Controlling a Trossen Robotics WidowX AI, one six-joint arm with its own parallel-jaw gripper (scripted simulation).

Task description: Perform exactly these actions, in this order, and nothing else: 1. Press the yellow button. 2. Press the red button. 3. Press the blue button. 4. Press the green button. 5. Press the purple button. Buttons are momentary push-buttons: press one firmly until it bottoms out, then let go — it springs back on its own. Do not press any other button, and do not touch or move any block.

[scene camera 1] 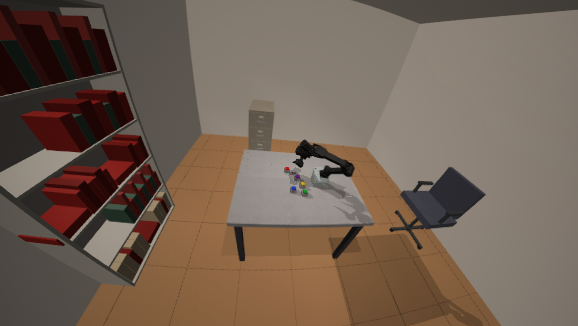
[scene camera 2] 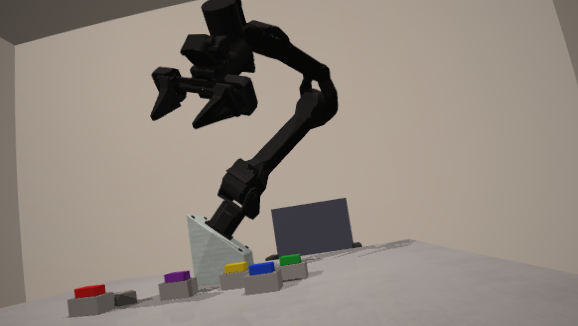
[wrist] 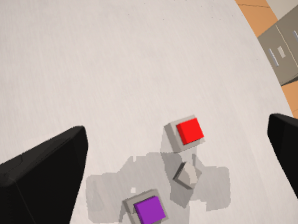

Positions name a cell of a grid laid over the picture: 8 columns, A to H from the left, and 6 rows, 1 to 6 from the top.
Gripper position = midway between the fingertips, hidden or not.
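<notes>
Gripper (scene camera 2: C3) open, holding nothing; the wrist view also shows the gripper (wrist: E4).
</notes>
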